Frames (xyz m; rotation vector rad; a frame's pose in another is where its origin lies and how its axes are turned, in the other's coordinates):
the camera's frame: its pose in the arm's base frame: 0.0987 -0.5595 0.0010 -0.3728 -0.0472 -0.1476
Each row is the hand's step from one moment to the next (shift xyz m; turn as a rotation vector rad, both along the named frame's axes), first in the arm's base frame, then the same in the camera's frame.
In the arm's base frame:
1: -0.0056 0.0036 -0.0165 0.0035 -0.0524 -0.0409
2: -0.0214 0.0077 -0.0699 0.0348 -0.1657 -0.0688
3: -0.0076 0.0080 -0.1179 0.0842 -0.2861 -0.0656
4: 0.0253 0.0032 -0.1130 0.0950 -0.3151 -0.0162
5: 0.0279 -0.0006 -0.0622 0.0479 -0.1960 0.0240
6: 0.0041 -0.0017 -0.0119 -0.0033 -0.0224 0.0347
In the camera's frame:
1: -0.0072 0.0084 -0.0139 0.0075 -0.0330 -0.0573
2: -0.0273 0.0289 -0.0618 0.0517 -0.1225 -0.1253
3: -0.0172 0.0486 -0.1066 0.1170 -0.2270 -0.1674
4: 0.0163 0.0474 -0.1044 0.1352 -0.2698 -0.1322
5: 0.0231 0.0260 -0.0586 0.0755 -0.1818 -0.0503
6: 0.0034 0.0033 -0.0118 0.0023 -0.0336 0.0241

